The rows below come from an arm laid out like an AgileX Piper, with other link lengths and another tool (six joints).
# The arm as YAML. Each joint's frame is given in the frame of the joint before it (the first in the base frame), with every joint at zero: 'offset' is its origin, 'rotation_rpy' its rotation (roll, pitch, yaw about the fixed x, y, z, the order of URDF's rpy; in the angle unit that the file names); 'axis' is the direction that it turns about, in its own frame. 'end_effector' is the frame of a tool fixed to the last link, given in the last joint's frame.
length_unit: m
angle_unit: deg
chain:
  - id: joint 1
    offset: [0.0, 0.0, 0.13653]
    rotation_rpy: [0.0, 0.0, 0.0]
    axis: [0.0, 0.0, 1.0]
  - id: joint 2
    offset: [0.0, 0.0, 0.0]
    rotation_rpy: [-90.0, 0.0, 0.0]
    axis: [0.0, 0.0, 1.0]
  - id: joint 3
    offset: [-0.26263, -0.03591, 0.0]
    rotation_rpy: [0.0, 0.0, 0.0]
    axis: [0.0, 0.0, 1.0]
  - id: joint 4
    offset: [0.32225, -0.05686, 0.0]
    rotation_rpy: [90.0, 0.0, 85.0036]
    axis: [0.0, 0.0, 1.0]
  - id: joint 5
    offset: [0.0, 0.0, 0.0]
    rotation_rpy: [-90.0, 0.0, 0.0]
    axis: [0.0, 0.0, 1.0]
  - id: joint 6
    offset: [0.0, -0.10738, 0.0]
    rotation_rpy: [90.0, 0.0, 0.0]
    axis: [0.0, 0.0, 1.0]
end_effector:
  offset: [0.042, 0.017, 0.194]
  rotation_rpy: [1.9, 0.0, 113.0]
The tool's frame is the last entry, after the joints.
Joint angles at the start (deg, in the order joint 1, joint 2, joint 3, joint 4, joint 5, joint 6): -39.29 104.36 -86.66 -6.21 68.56 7.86
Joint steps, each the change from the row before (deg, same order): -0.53 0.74 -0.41 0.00 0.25 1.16; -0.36 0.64 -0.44 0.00 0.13 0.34; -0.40 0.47 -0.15 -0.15 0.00 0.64; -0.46 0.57 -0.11 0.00 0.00 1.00; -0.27 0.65 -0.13 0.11 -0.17 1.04; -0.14 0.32 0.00 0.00 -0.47 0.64; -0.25 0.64 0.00 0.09 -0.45 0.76; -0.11 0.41 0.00 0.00 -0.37 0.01; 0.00 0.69 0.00 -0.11 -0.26 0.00; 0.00 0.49 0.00 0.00 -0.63 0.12; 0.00 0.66 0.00 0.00 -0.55 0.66; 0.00 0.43 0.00 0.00 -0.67 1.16; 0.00 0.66 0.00 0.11 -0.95 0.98; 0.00 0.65 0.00 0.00 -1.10 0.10; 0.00 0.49 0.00 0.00 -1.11 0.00
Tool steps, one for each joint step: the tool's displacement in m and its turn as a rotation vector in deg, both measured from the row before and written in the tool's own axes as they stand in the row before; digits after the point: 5 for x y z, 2 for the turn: -0.00269 0.00120 0.00351 0.51 -0.33 1.66; -0.00168 0.00166 0.00261 0.29 -0.21 0.68; -0.00274 0.00150 0.00296 0.21 -0.31 0.96; -0.00237 0.00083 0.00390 0.40 -0.27 1.42; -0.00013 0.00051 0.00432 0.36 -0.09 1.30; 0.00071 0.00174 0.00267 -0.11 0.10 0.74; 0.00008 0.00095 0.00506 0.22 -0.03 0.98; 0.00000 0.00091 0.00328 0.04 -0.02 0.08; -0.00047 -0.00051 0.00526 0.30 -0.32 -0.10; 0.00149 0.00129 0.00394 -0.10 0.10 0.07; 0.00143 0.00040 0.00518 0.10 -0.02 0.60; 0.00249 0.00154 0.00353 -0.18 0.20 1.11; 0.00338 0.00161 0.00536 -0.15 0.32 0.95; 0.00272 0.00248 0.00542 -0.33 0.31 0.03; 0.00290 0.00296 0.00422 -0.47 0.41 -0.06
